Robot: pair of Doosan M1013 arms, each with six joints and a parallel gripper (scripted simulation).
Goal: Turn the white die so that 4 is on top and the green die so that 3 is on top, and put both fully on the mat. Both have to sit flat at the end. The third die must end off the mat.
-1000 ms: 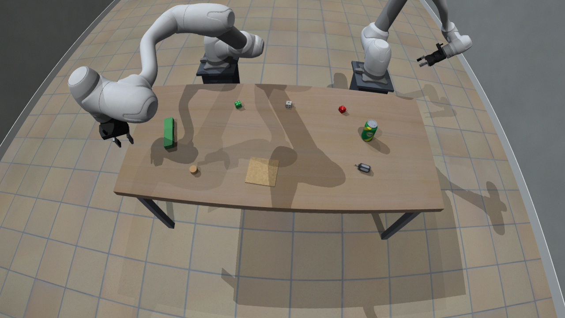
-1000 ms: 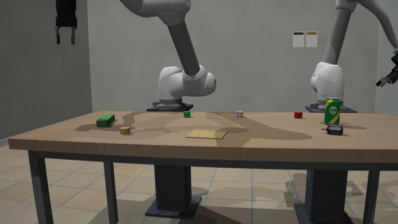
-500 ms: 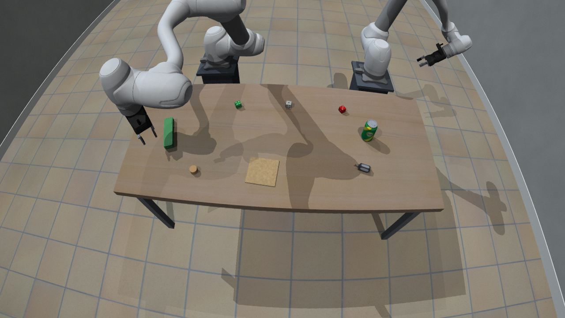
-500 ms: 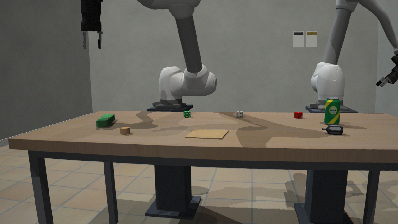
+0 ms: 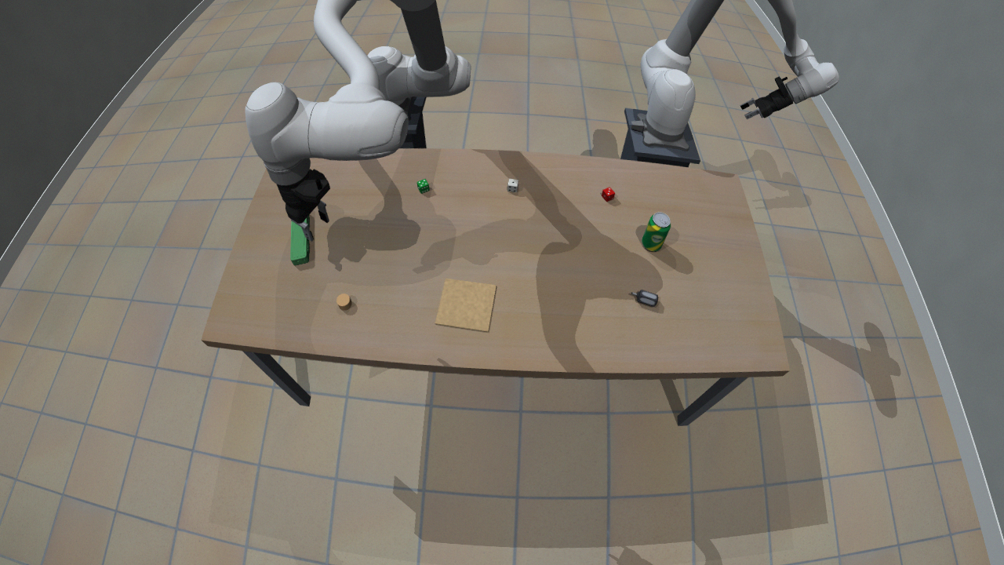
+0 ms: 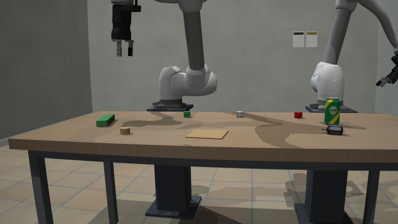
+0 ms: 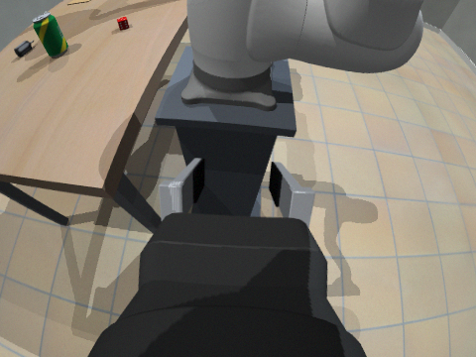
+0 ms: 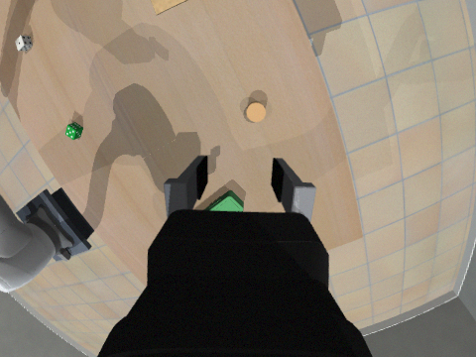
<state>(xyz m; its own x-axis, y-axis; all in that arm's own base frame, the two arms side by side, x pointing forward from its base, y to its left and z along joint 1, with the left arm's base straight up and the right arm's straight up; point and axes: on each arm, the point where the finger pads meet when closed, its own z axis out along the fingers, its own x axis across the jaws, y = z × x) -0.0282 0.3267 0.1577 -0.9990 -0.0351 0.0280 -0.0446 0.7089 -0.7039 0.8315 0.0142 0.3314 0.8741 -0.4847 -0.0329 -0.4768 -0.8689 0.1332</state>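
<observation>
My right gripper is now 41 cm past the green die, 14 cm to the right of it and 32 cm above it. Also, from my right hand: tan mat (2 cm behind, 33 cm to the left, 33 cm below); wooden disc (2 cm ahead, 1 cm to the right, 32 cm below); green box (19 cm behind, 22 cm to the right, 32 cm below).
</observation>
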